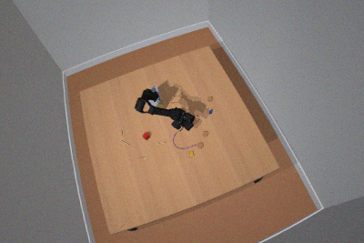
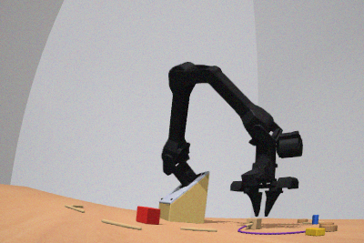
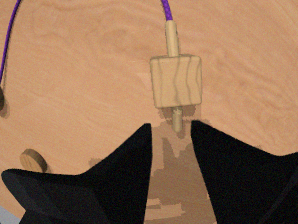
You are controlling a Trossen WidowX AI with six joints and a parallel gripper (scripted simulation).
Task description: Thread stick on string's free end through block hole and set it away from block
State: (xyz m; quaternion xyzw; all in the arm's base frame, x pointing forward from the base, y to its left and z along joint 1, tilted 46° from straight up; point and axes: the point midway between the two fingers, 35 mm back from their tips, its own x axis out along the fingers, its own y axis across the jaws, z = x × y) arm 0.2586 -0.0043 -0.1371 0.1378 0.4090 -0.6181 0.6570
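Now: gripper tip 1 cm short of the wooden block, 3 cm to the left of it and 2 cm above it. Also, from my gripper tip: yellow piece 23 cm ahead, 4 cm to the right, 3 cm below; then thin wooden stick 1 cm ahead, 4 cm to the right, 2 cm below; then round wooden button 20 cm ahead, 4 cm to the left, 3 cm below.
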